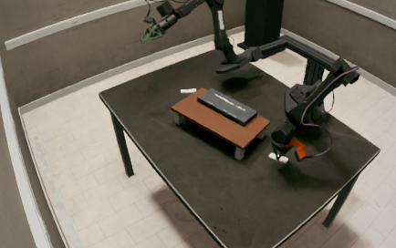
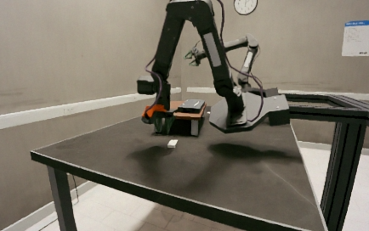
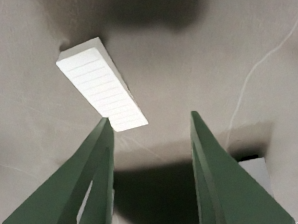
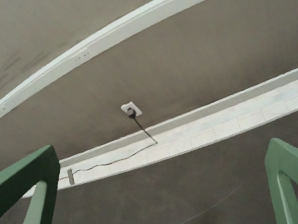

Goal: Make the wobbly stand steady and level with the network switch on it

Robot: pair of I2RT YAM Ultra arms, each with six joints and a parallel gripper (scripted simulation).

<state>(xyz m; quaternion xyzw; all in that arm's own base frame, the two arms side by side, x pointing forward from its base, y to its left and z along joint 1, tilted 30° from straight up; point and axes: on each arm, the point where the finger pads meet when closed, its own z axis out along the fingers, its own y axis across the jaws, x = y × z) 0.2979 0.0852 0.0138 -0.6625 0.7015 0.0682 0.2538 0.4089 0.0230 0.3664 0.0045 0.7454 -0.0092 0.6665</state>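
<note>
Now: left hand 3 cm past the white wedge, 3 cm to the left of it and 6 cm above it. From my left hand the other things lie so: dark network switch: 36 cm to the right, 5 cm above; brown stand: 6 cm ahead, 35 cm to the right, 1 cm below.
</note>
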